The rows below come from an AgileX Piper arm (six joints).
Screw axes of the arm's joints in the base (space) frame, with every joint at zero. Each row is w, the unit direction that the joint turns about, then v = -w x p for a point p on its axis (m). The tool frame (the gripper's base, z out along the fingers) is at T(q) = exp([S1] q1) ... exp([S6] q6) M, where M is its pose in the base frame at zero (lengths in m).
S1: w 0 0 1 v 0.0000 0.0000 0.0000
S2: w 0 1 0 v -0.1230 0.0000 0.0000
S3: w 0 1 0 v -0.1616 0.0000 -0.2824
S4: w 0.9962 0 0.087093 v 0.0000 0.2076 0.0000
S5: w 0 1 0 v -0.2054 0.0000 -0.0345
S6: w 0.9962 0 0.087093 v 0.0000 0.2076 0.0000
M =
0.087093 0 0.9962 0.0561
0 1 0 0.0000
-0.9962 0 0.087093 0.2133
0 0 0 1
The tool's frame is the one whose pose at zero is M.
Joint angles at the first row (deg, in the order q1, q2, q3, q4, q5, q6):
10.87 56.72 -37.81 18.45 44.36 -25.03
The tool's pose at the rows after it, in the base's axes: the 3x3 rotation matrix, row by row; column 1 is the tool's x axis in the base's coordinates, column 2 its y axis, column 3 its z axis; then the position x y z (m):
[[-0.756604 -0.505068 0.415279], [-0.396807 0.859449 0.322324], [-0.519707 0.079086 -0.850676]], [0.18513 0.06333 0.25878]
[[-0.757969 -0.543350 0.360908], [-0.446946 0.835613 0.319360], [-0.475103 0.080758 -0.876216]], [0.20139 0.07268 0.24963]
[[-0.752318 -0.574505 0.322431], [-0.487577 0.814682 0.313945], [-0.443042 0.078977 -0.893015]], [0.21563 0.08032 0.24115]
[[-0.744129 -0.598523 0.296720], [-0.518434 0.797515 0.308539], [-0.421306 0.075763 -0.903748]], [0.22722 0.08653 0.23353]
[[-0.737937 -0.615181 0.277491], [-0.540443 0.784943 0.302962], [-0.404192 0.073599 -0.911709]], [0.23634 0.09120 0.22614]
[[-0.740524 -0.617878 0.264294], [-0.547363 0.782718 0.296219], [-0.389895 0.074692 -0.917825]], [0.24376 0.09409 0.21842]
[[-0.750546 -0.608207 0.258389], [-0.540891 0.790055 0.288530], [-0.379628 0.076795 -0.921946]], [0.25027 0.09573 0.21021]
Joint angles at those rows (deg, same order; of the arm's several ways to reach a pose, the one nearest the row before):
13.00 62.92 -40.08 18.39 44.37 -26.19
14.51 68.52 -42.21 18.33 44.07 -27.79
15.53 73.22 -44.15 18.28 43.56 -29.41
16.28 76.97 -45.73 18.24 42.89 -30.78
16.78 79.99 -46.88 18.23 42.17 -31.86
16.99 82.52 -47.56 18.22 41.21 -32.20
17.04 84.75 -47.88 18.23 39.79 -31.86

